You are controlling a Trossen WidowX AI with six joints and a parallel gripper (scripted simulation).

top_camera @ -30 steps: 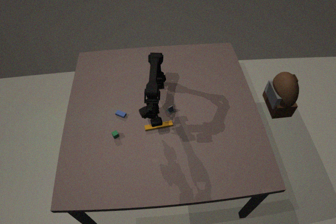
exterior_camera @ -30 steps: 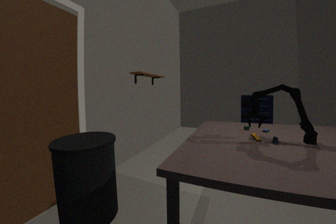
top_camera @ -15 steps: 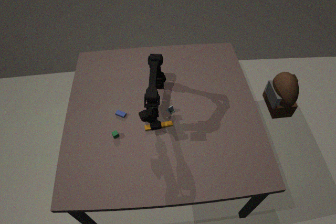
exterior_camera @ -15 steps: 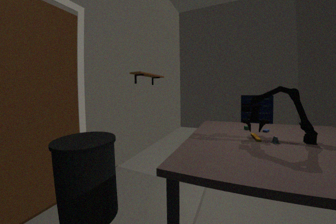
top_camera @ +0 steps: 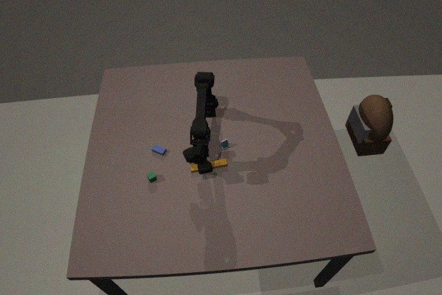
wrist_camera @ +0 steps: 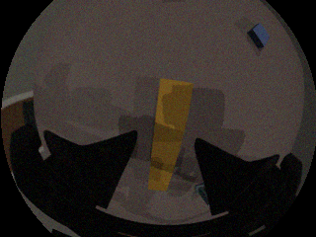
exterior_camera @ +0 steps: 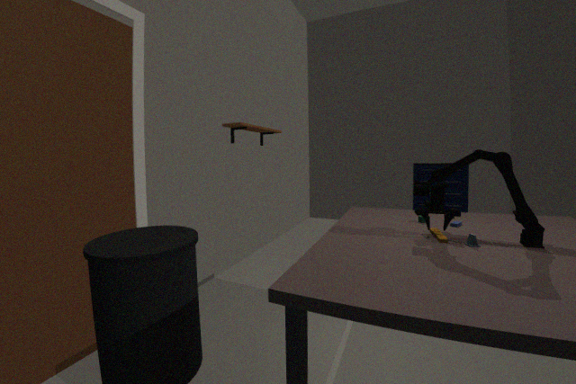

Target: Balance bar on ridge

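The yellow bar is 3 cm to the left of my gripper tip, 1 cm below it and 1 cm behind it. Round my gripper tip: blue flat block: 21 cm to the right, 12 cm behind, 1 cm below; then green cube: 24 cm to the right, 4 cm ahead, 1 cm below.
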